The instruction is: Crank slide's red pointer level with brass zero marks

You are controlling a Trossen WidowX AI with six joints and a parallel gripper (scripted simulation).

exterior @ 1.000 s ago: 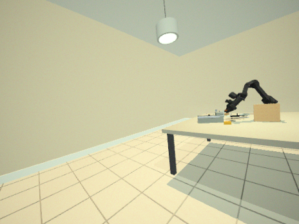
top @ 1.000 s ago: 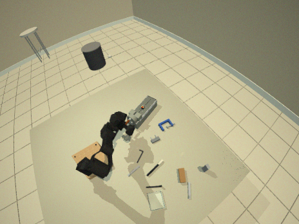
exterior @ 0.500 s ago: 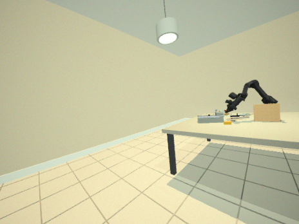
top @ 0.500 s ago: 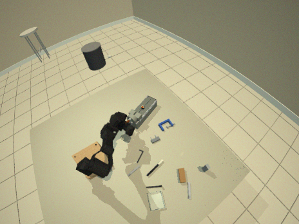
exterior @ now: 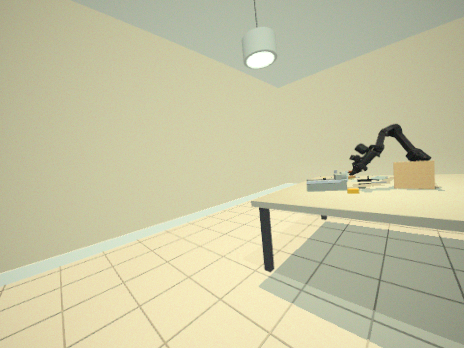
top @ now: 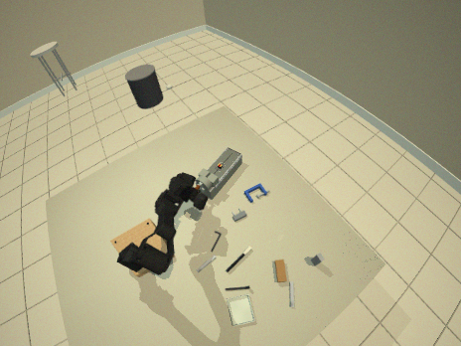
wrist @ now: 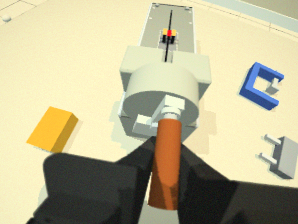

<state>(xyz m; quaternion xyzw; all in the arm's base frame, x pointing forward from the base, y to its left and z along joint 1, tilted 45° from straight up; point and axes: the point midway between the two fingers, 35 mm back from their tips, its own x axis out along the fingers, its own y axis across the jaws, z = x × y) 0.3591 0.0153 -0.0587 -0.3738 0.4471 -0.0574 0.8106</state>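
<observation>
Now: the red pointer 160 mm ahead of my gripper tip, 50 mm to the left of it and 10 mm below it. From my gripper tip the other things lie so: grey clamp (180 mm to the right, 90 mm below, 80 mm ahead); brown crank handle (20 mm behind, 20 mm above); orange block (160 mm to the left, 80 mm below, 20 mm behind).
</observation>
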